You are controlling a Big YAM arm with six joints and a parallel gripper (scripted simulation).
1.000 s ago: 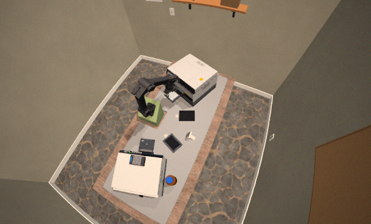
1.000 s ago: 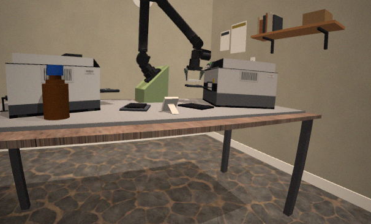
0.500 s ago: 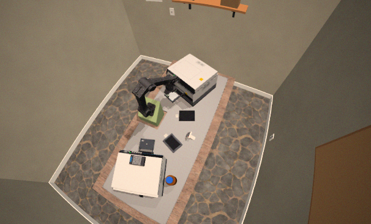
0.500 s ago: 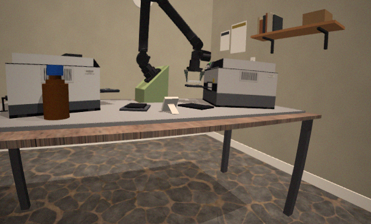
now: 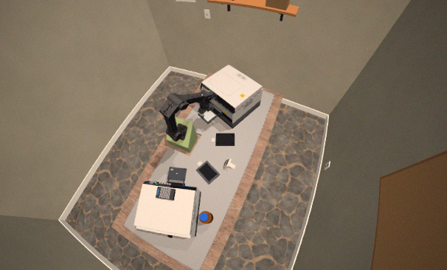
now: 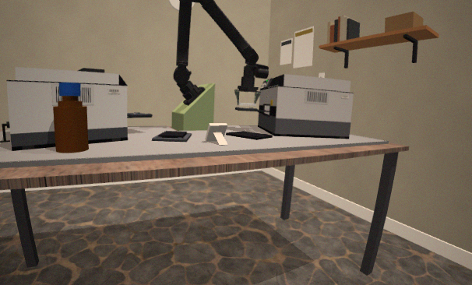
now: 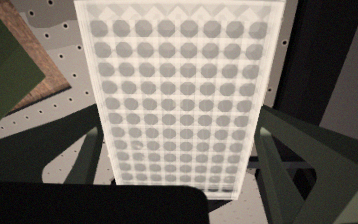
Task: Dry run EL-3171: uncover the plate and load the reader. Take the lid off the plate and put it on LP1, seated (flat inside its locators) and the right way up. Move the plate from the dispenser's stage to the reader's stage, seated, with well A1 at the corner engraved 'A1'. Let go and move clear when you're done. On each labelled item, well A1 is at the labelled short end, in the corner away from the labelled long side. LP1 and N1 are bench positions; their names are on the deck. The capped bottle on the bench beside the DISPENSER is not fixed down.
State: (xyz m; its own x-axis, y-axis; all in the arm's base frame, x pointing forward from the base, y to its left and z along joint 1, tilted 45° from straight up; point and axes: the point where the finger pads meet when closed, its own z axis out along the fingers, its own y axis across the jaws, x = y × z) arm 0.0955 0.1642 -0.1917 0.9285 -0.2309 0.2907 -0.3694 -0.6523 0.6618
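Right now my hand is right at the lidded white well plate. The rest, counted from my hand: black pad (220 mm ahead, 130 mm below, 100 mm to the right); then dark lid (420 mm to the right, 220 mm ahead, 120 mm below); then grey pad (420 mm to the right, 220 mm ahead, 130 mm below).
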